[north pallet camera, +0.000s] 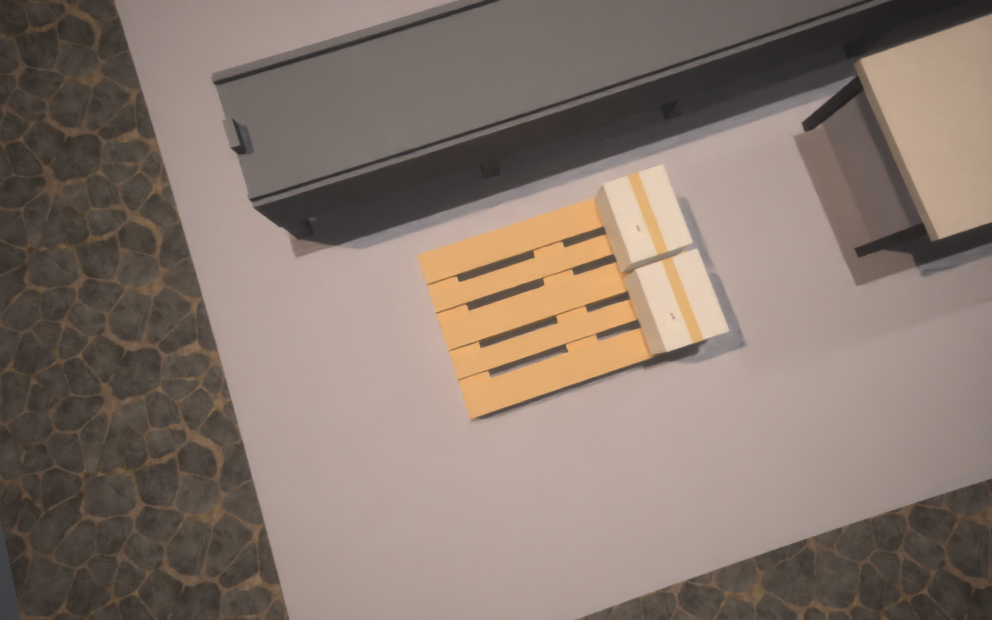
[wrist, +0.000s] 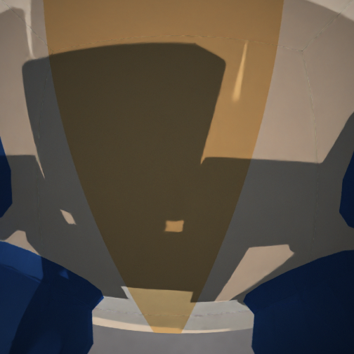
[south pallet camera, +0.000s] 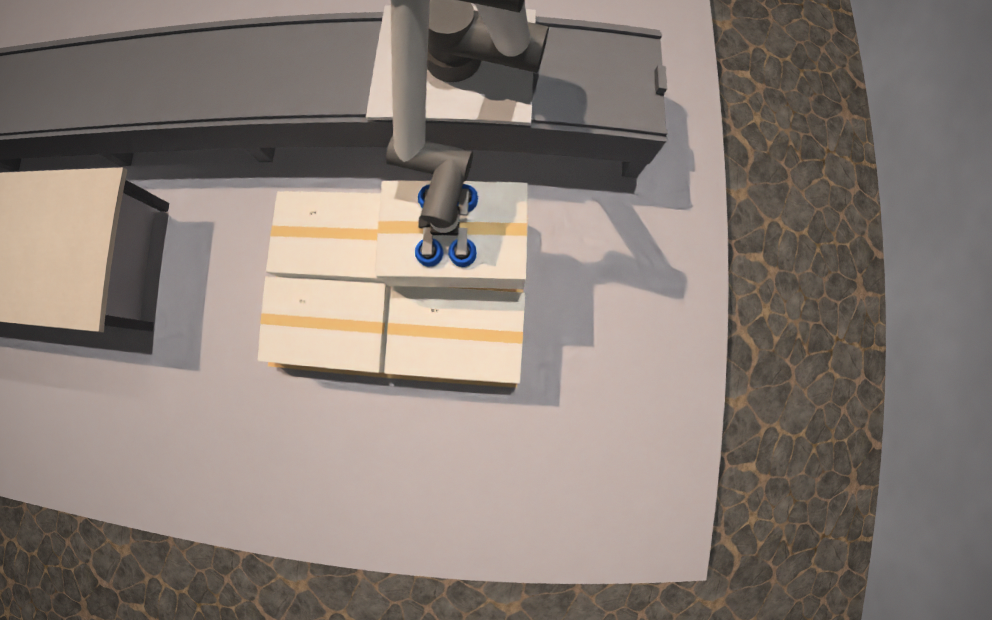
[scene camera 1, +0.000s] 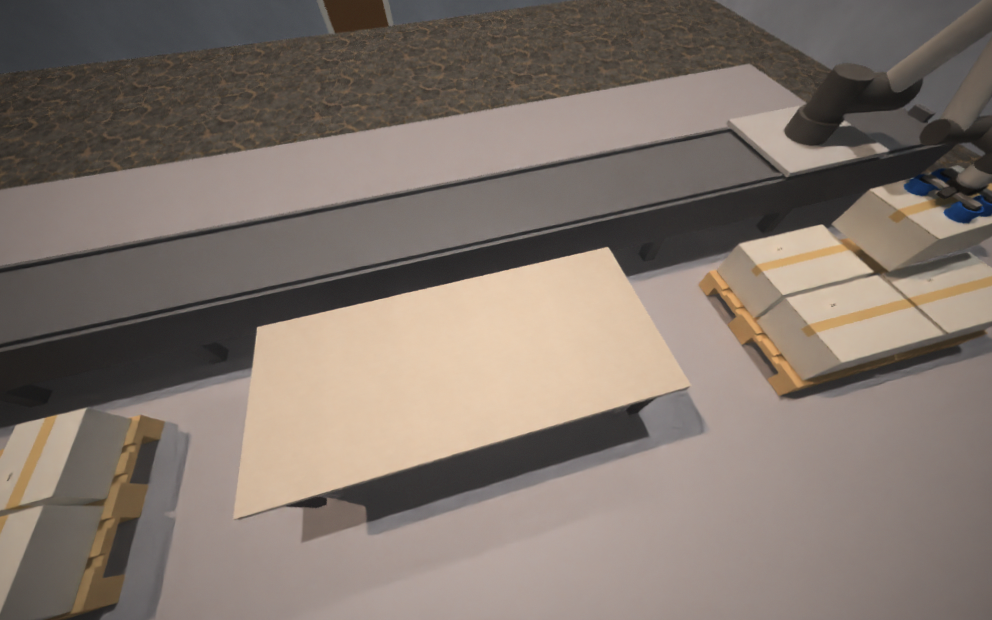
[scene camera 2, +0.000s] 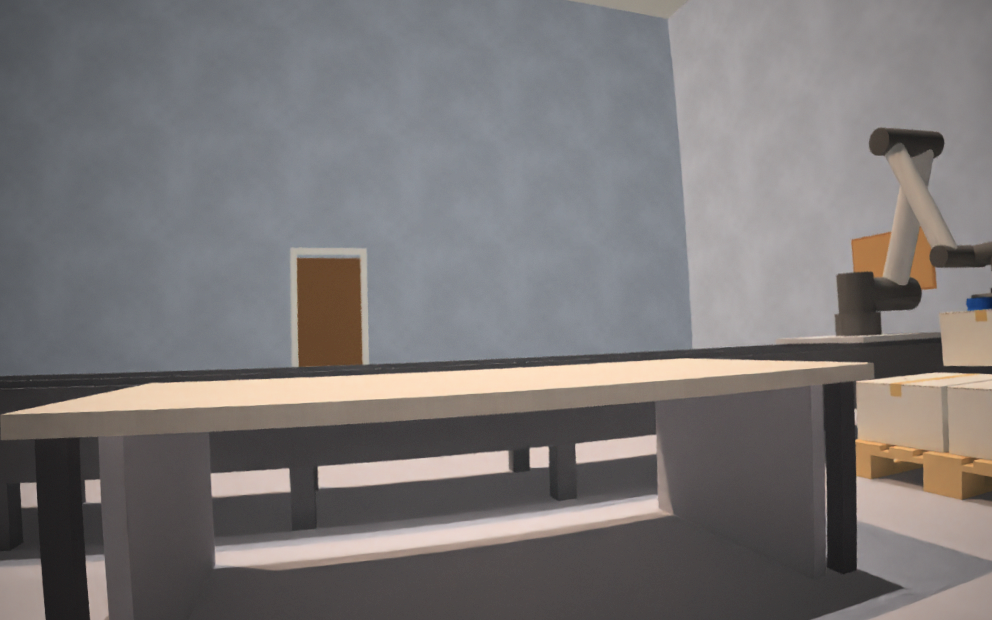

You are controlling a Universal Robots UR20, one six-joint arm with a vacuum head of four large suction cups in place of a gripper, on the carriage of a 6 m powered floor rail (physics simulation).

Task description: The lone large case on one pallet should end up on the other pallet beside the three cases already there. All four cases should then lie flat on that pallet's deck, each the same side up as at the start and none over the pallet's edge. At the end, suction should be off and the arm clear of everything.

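Where they show: hand, tool point: (scene camera 1: 941, 202); arm's base, link origin: (south pallet camera: 453, 58) (scene camera 1: 804, 134) (scene camera 2: 858, 335).
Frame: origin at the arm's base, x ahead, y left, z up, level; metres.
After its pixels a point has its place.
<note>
My suction head (scene camera 1: 953, 192) @(x 0.797, y 0.051, z 0.083 m) (south pallet camera: 446, 224) @(x 0.797, y 0.051, z 0.083 m) has its four blue cups on top of the large white case with orange tape (scene camera 1: 888, 232) @(x 0.846, y -0.214, z -0.003 m) (scene camera 2: 965, 339) @(x 0.736, y -0.215, z -0.028 m) (south pallet camera: 504, 255) @(x 0.897, y 0.270, z 0.110 m) (wrist: 290, 100) and holds it level in the air. In the south pallet camera view it hangs over the back right quarter of the south pallet (scene camera 1: 786, 381) @(x 1.337, y -0.832, z -0.464 m) (scene camera 2: 943, 471) @(x 0.991, y -0.830, z -0.482 m). In the scene camera 2 view its underside shows above the tops of the cases there. Three cases lie flat on that pallet: back left (scene camera 1: 797, 254) @(x 0.749, y -0.516, z -0.182 m) (south pallet camera: 321, 255) @(x 0.879, y -0.521, z -0.179 m), front left (scene camera 1: 870, 332) @(x 1.264, y -0.539, z -0.179 m) (south pallet camera: 321, 347) @(x 1.277, y -0.483, z -0.180 m) and front right (scene camera 1: 965, 310) @(x 1.285, y -0.006, z -0.180 m) (south pallet camera: 453, 365) @(x 1.310, y 0.091, z -0.181 m).
The north pallet (north pallet camera: 541, 226) @(x 0.654, y -4.800, z -0.427 m) bears two smaller taped cases (north pallet camera: 621, 226) @(x 0.817, y -4.508, z -0.206 m) (north pallet camera: 647, 314) @(x 1.213, y -4.521, z -0.258 m) at its right end. A table (scene camera 1: 453, 365) @(x 0.944, y -2.539, z -0.040 m) (scene camera 2: 438, 394) @(x 1.278, y -2.692, z -0.040 m) (south pallet camera: 51, 248) @(x 0.912, y -1.984, z -0.040 m) stands between the pallets. The rail (scene camera 1: 365, 233) runs behind them, with the arm's carriage (scene camera 1: 768, 138) @(x -0.034, y -0.242, z 0.000 m) (south pallet camera: 380, 95) @(x 0.194, y -0.300, z 0.000 m) near its south end.
</note>
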